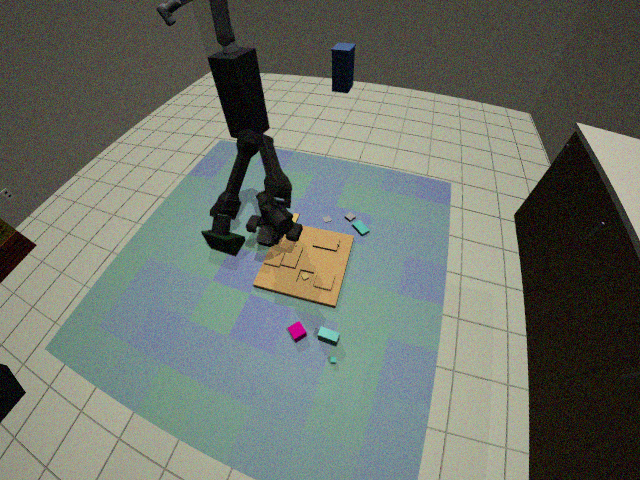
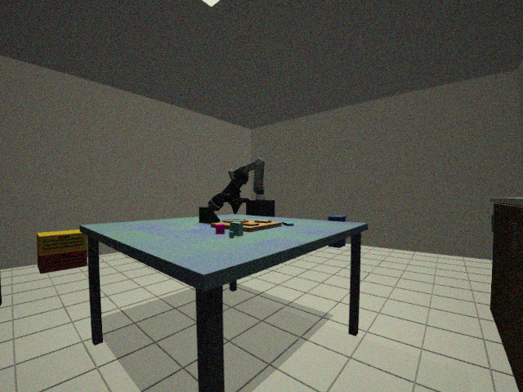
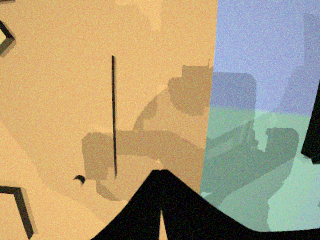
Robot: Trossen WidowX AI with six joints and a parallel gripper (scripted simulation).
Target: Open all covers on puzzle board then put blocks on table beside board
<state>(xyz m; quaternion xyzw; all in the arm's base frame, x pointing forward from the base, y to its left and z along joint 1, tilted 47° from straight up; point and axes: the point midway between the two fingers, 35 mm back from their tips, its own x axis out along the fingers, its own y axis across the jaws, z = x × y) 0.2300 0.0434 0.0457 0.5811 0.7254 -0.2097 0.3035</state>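
Now: gripper tip 100 mm short of the tan puzzle board, 20 mm to the right of it and 50 mm above it. From my gripper tip the other things lie so: cyan block: 310 mm ahead, 210 mm to the right, 40 mm below; oblong orange block: 40 mm behind, 170 mm to the left, 60 mm below; magenta block: 210 mm ahead, 240 mm to the right, 50 mm below.
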